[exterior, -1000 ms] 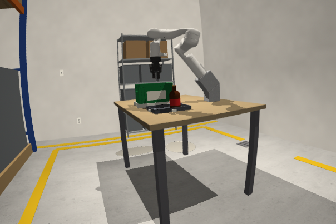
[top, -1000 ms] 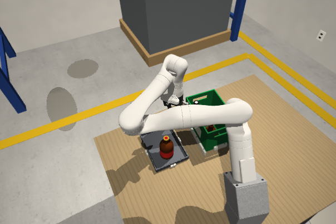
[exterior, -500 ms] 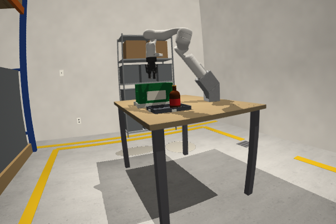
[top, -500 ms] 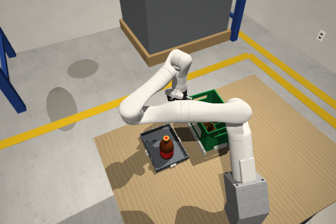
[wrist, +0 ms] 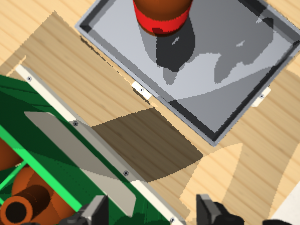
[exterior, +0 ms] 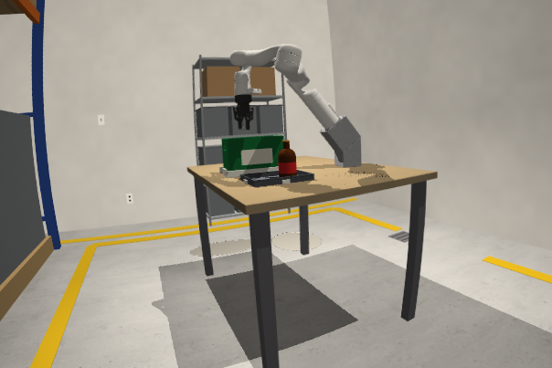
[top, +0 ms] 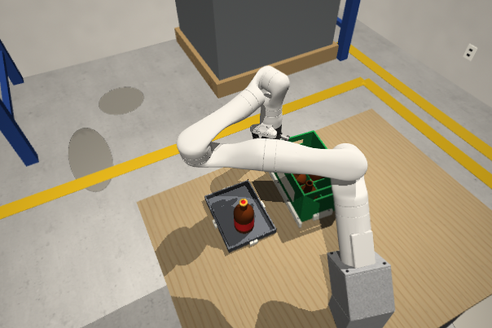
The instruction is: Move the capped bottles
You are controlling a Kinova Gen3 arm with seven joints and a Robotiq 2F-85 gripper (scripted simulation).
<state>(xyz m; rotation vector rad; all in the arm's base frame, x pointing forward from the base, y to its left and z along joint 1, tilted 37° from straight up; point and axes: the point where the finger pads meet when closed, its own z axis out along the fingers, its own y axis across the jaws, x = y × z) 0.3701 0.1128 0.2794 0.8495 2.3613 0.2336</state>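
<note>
The green crate is 14 cm to the right of my hand, 14 cm below it and 5 cm behind it. Also, from my hand: grey tray 21 cm below, 15 cm to the left, 10 cm behind; then brown bottle 15 cm behind, 14 cm to the left, 14 cm below.
</note>
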